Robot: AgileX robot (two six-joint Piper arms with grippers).
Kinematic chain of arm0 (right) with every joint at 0, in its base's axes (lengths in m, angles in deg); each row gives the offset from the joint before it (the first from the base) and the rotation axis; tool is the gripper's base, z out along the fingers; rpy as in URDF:
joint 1: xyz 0 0 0.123 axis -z
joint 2: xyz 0 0 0 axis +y
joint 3: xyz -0.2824 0 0.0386 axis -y
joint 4: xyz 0.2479 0 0.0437 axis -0.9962 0 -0.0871
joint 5: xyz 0 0 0 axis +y
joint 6: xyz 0.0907 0 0.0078 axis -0.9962 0 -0.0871
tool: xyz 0 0 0 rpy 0 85 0
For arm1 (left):
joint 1: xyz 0 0 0.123 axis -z
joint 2: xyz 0 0 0 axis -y
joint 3: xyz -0.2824 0 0.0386 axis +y
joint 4: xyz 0.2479 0 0.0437 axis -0.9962 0 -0.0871
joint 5: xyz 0 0 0 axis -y
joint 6: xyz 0.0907 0 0.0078 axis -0.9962 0 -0.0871
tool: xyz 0 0 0 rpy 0 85 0
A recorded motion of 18 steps. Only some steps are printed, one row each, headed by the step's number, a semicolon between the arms.
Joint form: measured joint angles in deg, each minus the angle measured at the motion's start. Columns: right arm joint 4, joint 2, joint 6, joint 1, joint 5, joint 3; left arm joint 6, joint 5, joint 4, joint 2, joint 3, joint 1.
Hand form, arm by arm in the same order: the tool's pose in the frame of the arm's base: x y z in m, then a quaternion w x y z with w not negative. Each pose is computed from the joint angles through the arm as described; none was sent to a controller.
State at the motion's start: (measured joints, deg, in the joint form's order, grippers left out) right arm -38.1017 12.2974 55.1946 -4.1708 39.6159 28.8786; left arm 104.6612 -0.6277 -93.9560 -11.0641 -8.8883 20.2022
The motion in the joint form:
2: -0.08 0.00 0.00 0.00 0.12 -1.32; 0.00 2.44 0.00 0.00 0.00 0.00
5: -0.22 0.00 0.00 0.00 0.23 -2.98; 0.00 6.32 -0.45 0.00 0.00 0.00
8: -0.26 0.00 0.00 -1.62 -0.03 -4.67; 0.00 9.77 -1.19 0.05 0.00 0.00
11: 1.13 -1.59 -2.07 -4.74 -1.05 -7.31; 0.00 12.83 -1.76 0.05 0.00 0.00
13: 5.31 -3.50 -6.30 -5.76 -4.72 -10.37; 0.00 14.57 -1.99 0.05 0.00 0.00
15: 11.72 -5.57 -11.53 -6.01 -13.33 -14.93; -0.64 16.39 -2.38 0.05 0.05 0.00
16: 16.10 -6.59 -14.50 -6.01 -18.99 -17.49; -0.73 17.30 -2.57 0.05 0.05 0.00
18: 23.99 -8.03 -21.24 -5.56 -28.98 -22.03; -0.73 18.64 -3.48 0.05 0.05 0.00
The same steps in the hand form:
2: 0.0387 0.0390 0.3095 0.62844 -0.30855 0.71228 0.05015; 0.0652 -0.0269 0.2536 0.69442 0.06852 0.68686 -0.20326
5: 0.0410 0.0393 0.3005 0.61740 -0.30853 0.72150 0.05536; 0.0628 -0.0326 0.2531 0.68652 0.09566 0.68567 -0.22227
8: 0.0423 0.0405 0.2916 0.60710 -0.31729 0.72544 0.06705; 0.0602 -0.0374 0.2525 0.67937 0.12172 0.68378 -0.23684
11: 0.0399 0.0409 0.2788 0.60048 -0.32383 0.72652 0.08197; 0.0577 -0.0415 0.2519 0.67193 0.14422 0.68206 -0.25000
13: 0.0415 0.0360 0.2657 0.60590 -0.30147 0.73318 0.06667; 0.0562 -0.0438 0.2515 0.66732 0.15640 0.68093 -0.25798
15: 0.0479 0.0269 0.2508 0.63280 -0.25916 0.72925 0.02430; 0.0546 -0.0462 0.2507 0.66357 0.17376 0.67902 -0.26157
16: 0.0514 0.0215 0.2440 0.65286 -0.23841 0.71896 -0.00565; 0.0538 -0.0473 0.2504 0.66124 0.18103 0.67817 -0.26473
18: 0.0562 0.0138 0.2328 0.68848 -0.20112 0.69530 -0.04596; 0.0526 -0.0490 0.2497 0.65776 0.19463 0.67725 -0.26608

